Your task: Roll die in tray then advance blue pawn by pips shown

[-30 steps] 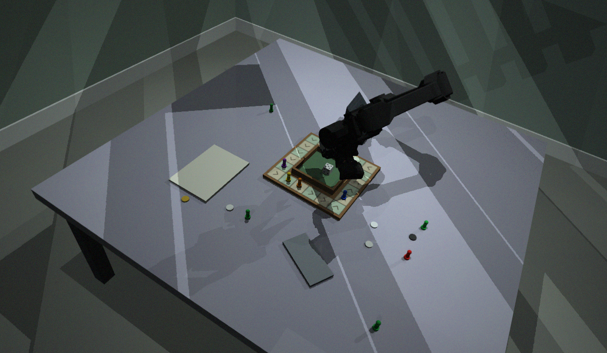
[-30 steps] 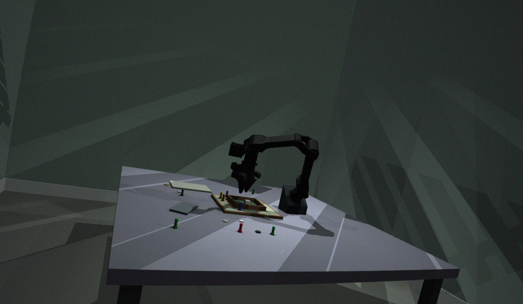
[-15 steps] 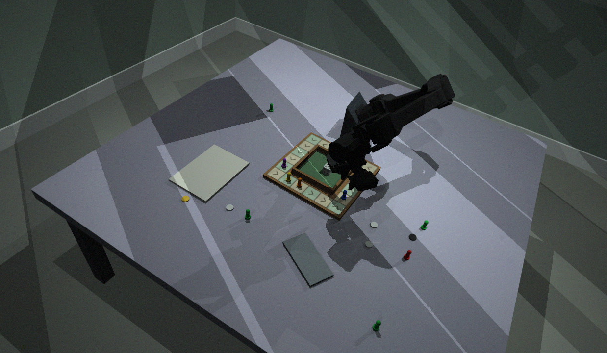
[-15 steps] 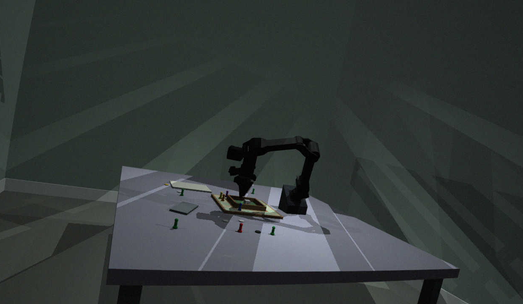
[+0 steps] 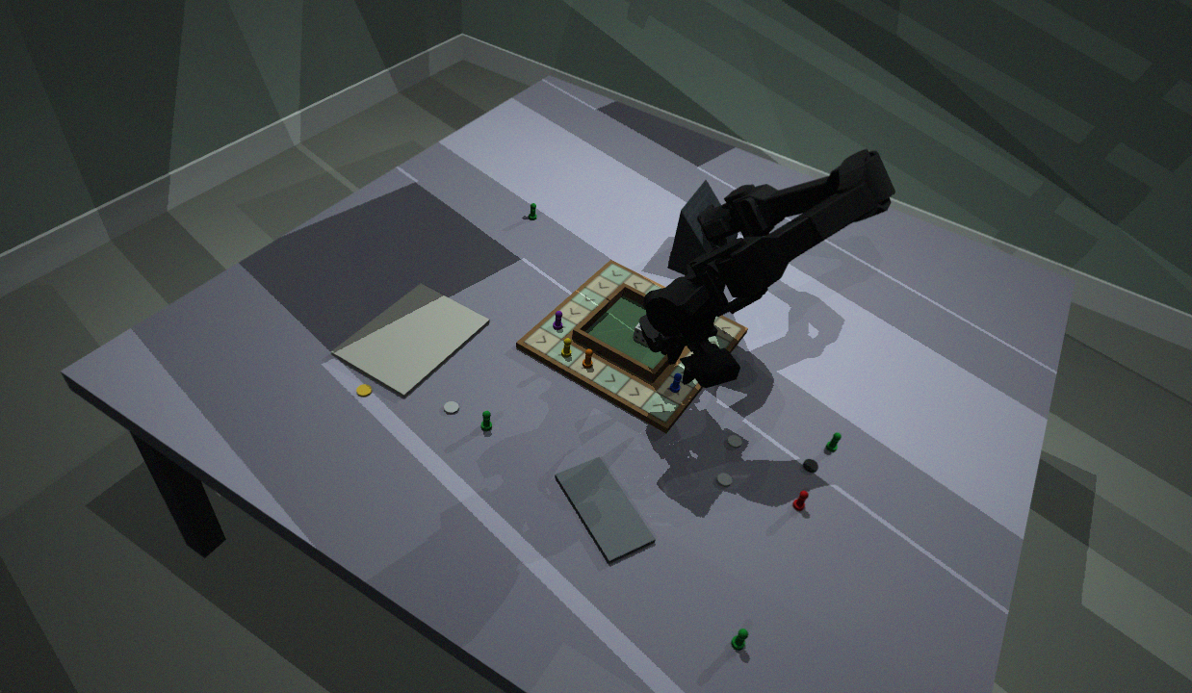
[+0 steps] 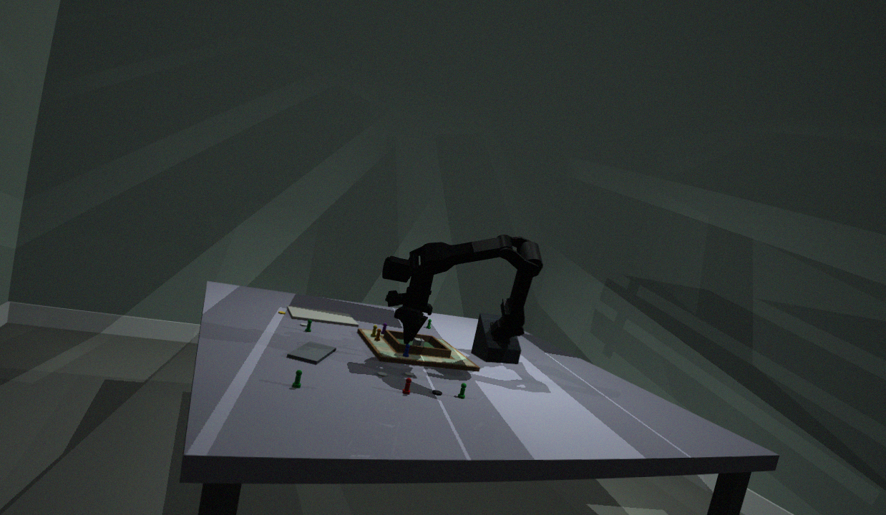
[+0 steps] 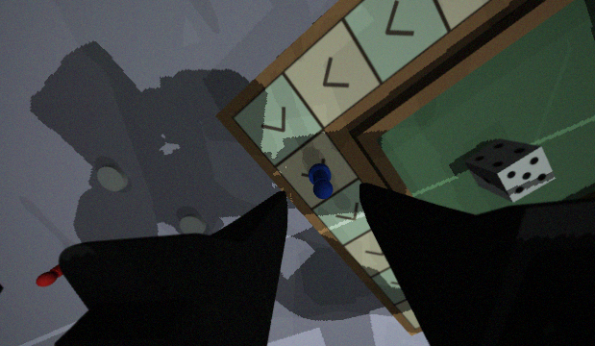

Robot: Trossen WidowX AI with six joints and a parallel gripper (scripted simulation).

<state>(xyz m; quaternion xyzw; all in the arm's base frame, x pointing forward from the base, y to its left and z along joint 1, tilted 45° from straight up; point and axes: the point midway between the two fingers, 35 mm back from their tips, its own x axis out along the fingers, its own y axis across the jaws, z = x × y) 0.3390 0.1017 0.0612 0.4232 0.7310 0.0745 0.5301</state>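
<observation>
The blue pawn lies 20 mm below my gripper tip. From my gripper tip the other things lie so: yellow pawn: 40 mm ahead, 180 mm to the right, 20 mm below; then orange pawn: 40 mm ahead, 140 mm to the right, 20 mm below; then white die: 70 mm behind, 100 mm to the right, 20 mm below.
</observation>
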